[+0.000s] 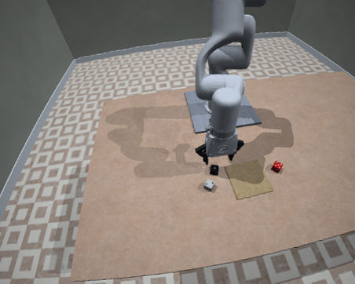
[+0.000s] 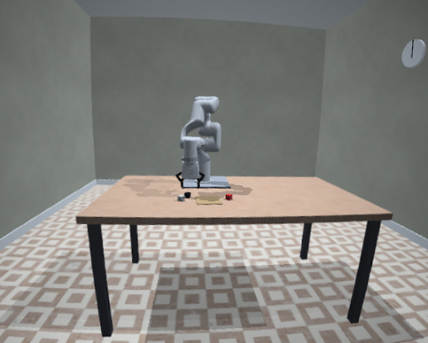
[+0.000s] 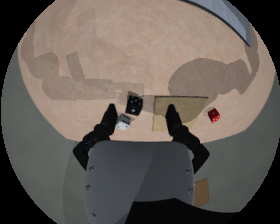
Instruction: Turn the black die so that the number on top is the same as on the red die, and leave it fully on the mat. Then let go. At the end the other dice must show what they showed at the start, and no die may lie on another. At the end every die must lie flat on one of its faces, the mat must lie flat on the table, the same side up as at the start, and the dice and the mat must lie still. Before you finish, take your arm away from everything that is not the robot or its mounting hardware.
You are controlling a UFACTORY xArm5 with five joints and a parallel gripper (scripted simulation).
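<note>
My hand is 40 mm above the black die, 20 mm to the left of it and 20 mm short of it. Also, from my hand: grey die: 80 mm ahead, 50 mm to the right, 40 mm below; red die: 220 mm to the left, 60 mm ahead, 40 mm below; tan mat: 100 mm to the left, 80 mm ahead, 60 mm below.
</note>
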